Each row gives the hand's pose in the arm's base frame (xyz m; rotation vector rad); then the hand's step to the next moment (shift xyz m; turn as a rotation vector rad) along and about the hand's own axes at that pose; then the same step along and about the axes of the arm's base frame.
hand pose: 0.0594 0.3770 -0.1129 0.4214 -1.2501 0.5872
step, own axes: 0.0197 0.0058 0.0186 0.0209 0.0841 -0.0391
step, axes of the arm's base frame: -0.0137 -0.0030 0.0239 -0.0188 0.0929 0.0080
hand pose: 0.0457 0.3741 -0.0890 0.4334 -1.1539 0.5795
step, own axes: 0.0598 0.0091 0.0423 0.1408 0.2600 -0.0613
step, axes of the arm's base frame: -0.0191 -0.0061 0.0710 -0.0791 0.2669 0.1169
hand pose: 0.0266 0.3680 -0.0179 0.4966 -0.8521 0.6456
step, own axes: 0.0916 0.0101 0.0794 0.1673 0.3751 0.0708
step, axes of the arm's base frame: -0.0037 -0.0141 0.1208 -0.2154 0.2727 0.2301
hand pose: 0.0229 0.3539 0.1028 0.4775 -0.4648 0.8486
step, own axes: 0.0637 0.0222 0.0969 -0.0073 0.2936 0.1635
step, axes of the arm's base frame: 0.0000 -0.0047 0.1180 -0.2693 0.0701 0.1885
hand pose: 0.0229 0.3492 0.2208 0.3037 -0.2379 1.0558
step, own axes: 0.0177 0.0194 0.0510 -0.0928 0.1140 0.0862
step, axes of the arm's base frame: -0.0111 0.0051 0.0561 -0.1482 -0.0542 0.0643
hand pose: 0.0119 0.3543 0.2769 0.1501 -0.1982 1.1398
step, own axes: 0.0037 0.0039 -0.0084 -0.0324 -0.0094 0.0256
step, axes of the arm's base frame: -0.0014 0.0067 -0.0072 -0.0065 -0.0381 0.0172
